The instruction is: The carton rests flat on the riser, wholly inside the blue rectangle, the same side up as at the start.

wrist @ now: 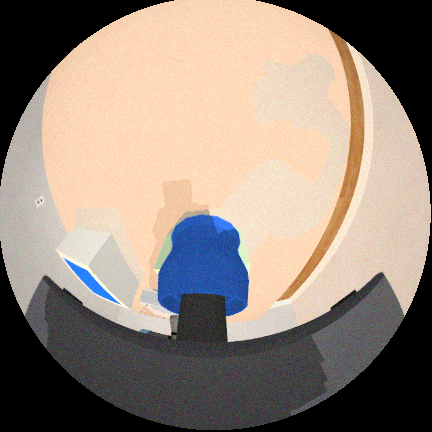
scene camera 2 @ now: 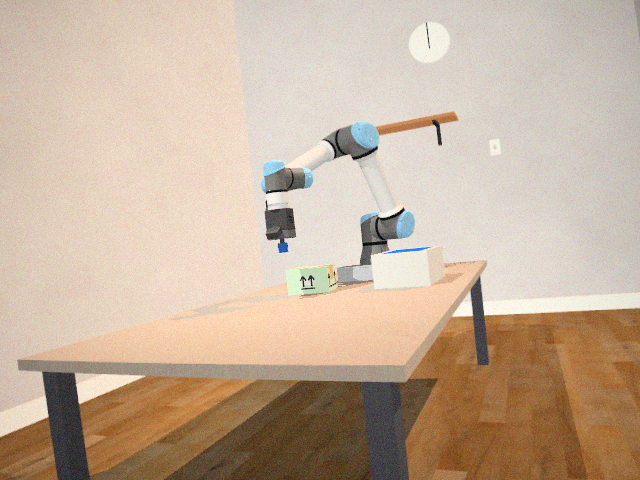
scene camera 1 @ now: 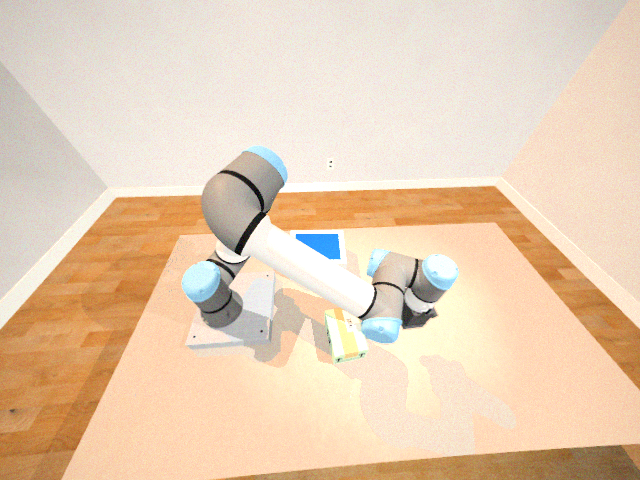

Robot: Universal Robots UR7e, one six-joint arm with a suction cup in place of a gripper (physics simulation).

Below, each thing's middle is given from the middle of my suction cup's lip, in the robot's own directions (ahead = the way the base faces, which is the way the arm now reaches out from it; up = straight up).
Now: suction cup 18 cm past the carton (scene camera 1: 347, 342), 13 cm above it and 2 cm to the right of it. Round my suction cup: riser (scene camera 2: 415, 267) (39 cm to the left, 24 cm behind, 12 cm below).
